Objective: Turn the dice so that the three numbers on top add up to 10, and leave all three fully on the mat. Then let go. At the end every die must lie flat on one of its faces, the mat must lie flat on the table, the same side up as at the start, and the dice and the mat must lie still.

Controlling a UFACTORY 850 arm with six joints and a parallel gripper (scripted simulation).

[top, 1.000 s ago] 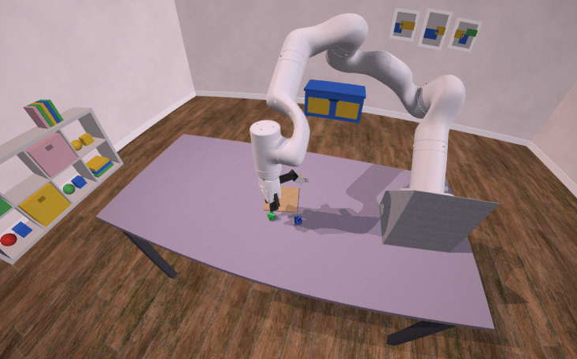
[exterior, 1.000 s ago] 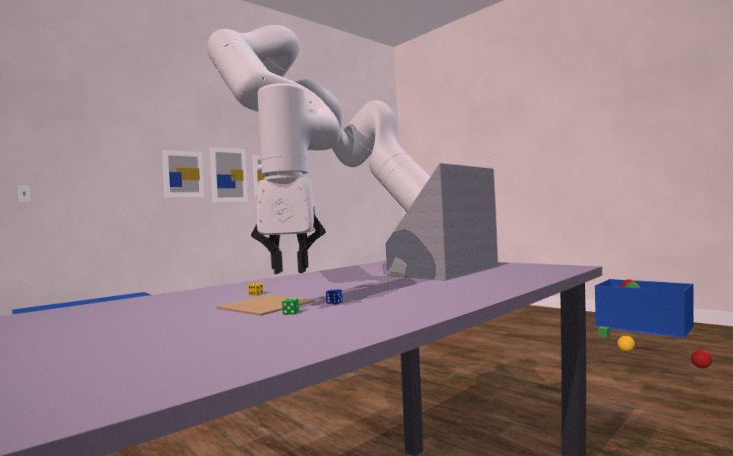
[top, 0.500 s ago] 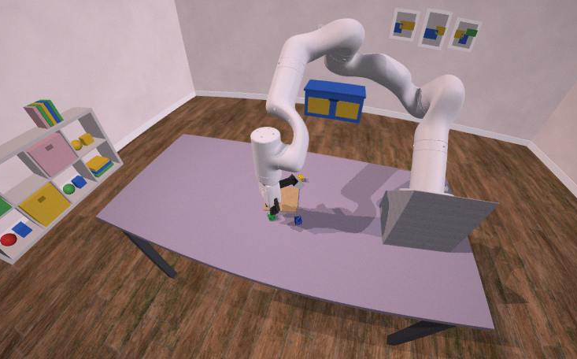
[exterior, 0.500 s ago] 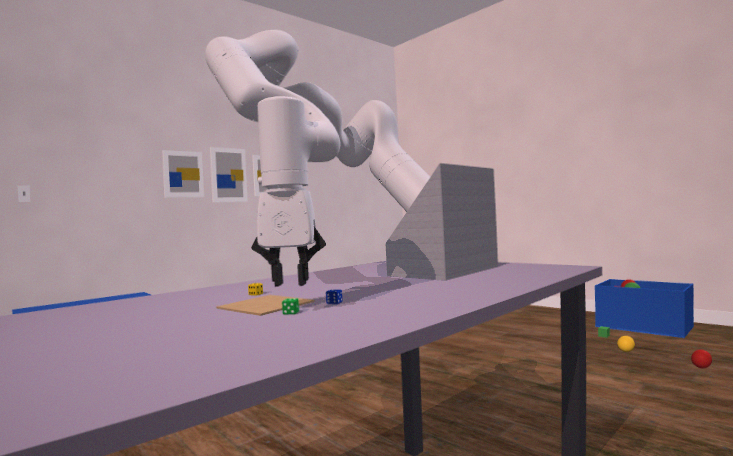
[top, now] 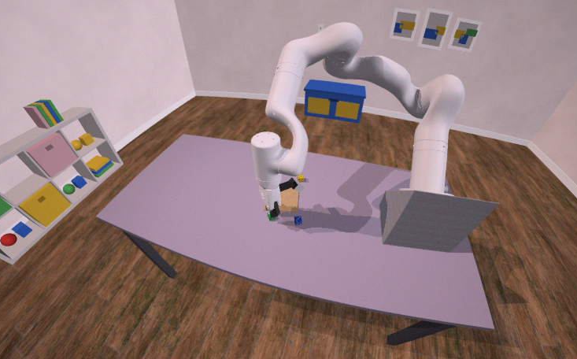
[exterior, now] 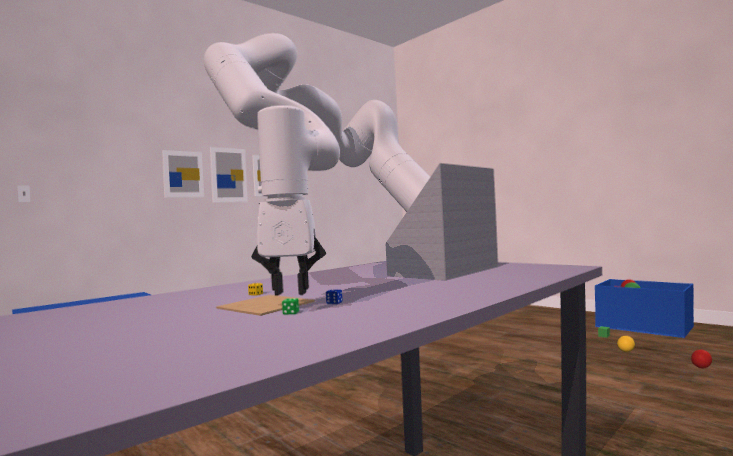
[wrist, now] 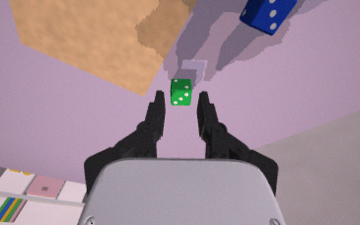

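Now: hand 4 cm above the green die. Also, from my hand: blue die (10 cm behind, 4 cm below); tan mat (1 cm behind, 11 cm to the right, 5 cm below); yellow die (6 cm behind, 24 cm to the right, 4 cm below).
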